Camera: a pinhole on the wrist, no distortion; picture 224 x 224 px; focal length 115.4 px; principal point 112.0 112.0 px. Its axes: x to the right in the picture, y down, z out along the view. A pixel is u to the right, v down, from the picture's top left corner.
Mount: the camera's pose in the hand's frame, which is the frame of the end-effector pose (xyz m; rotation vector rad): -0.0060 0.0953 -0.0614 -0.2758 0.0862 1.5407
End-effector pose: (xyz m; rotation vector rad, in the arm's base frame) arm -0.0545 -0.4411 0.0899 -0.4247 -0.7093 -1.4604
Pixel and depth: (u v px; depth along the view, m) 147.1 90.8 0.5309
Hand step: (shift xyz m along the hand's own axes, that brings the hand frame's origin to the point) 0.0340 0.3739 0.4267
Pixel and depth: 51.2 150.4 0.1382
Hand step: -0.0703 0.0565 0.0831
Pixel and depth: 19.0 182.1 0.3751
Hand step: -0.2865 -0.1113 0.3419
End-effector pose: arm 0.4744 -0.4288 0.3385 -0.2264 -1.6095 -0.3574
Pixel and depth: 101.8 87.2 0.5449
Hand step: 0.0446 0.1729 0.4903
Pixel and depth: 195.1 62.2 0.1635
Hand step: 0.0489 0.2470 0.0784
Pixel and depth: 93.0 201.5 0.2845
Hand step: -0.2600 0.1165 0.1972
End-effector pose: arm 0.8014 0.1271 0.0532 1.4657 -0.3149 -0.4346
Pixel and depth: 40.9 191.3 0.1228
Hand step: -0.1067 0.0504 0.0641
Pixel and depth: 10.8 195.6 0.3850
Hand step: -0.3395 -0.1431 0.3533
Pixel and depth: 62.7 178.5 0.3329
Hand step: -0.2403 0.0346 0.2691
